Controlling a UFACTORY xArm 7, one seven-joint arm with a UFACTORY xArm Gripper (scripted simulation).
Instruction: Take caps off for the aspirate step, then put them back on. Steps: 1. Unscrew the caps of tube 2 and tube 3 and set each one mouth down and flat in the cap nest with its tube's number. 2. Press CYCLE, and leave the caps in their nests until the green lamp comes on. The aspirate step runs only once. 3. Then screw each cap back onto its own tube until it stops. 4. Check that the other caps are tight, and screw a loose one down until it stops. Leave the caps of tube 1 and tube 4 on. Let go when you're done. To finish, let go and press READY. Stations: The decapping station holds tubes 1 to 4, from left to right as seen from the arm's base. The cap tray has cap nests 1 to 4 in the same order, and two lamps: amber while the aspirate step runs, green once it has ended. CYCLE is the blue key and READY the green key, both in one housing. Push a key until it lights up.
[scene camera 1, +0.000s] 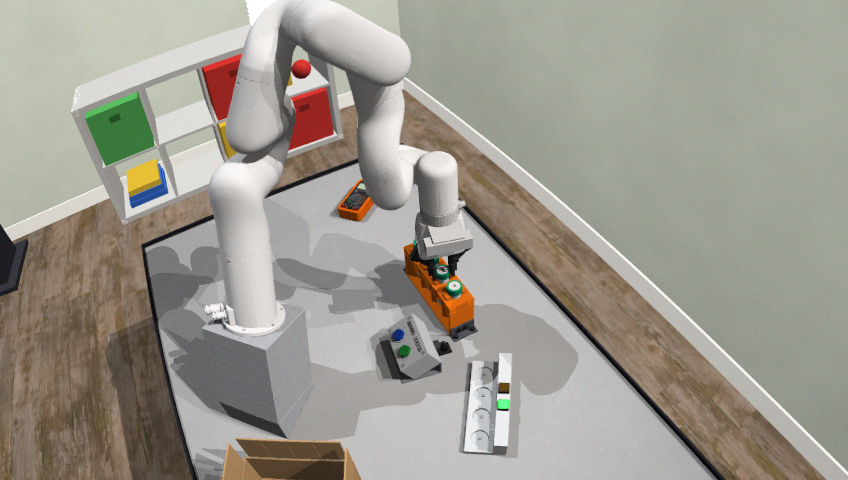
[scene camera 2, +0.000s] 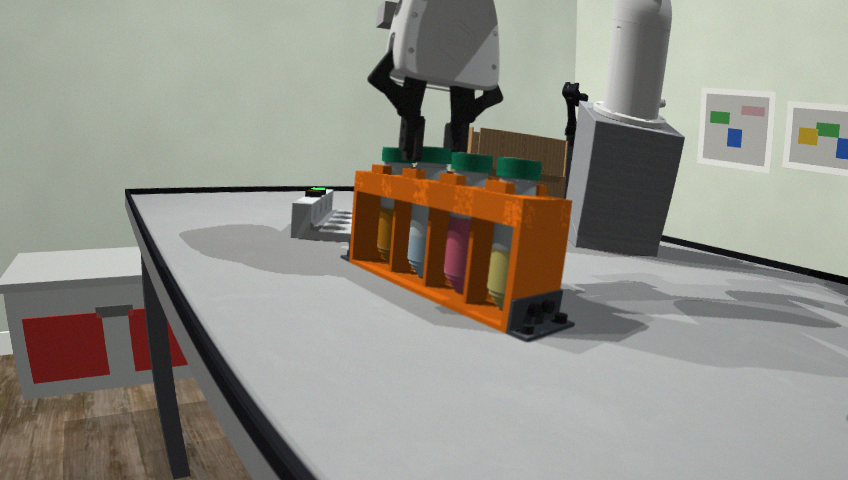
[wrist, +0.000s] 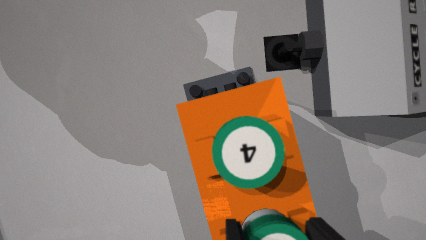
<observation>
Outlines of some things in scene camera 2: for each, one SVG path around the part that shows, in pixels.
My gripper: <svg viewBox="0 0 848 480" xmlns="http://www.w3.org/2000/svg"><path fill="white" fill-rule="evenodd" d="M399 0L390 29L386 54L370 73L367 80L372 86L386 95L396 108L397 114L401 116L399 150L402 151L402 160L419 161L422 159L425 118L421 116L421 106L426 88L450 92L451 121L445 125L443 148L450 148L452 152L467 153L470 123L473 123L476 117L486 108L503 101L503 95L498 85L500 50L494 0ZM483 91L483 95L475 99L475 91Z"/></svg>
A cardboard box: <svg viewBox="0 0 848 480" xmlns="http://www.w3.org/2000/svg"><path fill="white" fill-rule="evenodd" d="M469 127L467 153L493 156L492 173L489 174L490 177L499 178L496 175L498 157L522 158L542 162L541 180L537 181L537 184L547 186L547 196L564 199L568 141L480 127L480 132L475 132L474 127Z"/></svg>
</observation>
